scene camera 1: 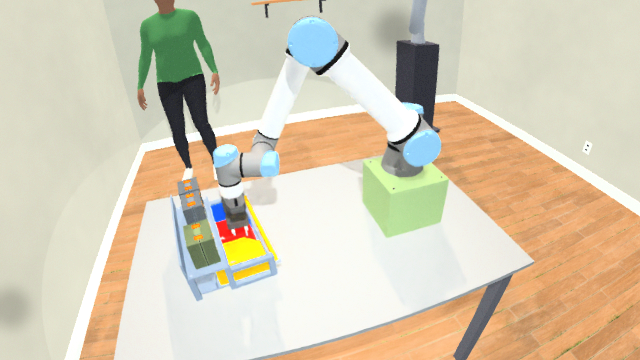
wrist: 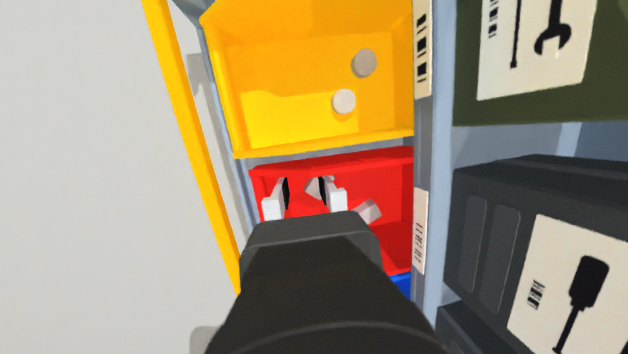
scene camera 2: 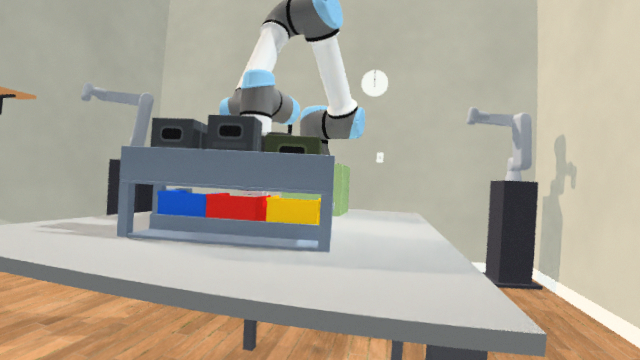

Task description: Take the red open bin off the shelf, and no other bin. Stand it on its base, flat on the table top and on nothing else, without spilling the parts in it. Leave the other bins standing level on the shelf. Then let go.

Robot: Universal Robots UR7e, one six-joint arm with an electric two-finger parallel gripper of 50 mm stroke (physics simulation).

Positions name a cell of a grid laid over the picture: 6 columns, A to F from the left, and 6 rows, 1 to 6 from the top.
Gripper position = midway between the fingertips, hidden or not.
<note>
I see my gripper (wrist: C4), a red open bin (scene camera 2: C4), a blue bin (scene camera 2: B4) and a yellow bin (scene camera 2: C4).
The red open bin is seen too in the wrist view (wrist: D3). The yellow bin shows as well in scene camera 1 (scene camera 1: C5) and in the wrist view (wrist: C2).
</note>
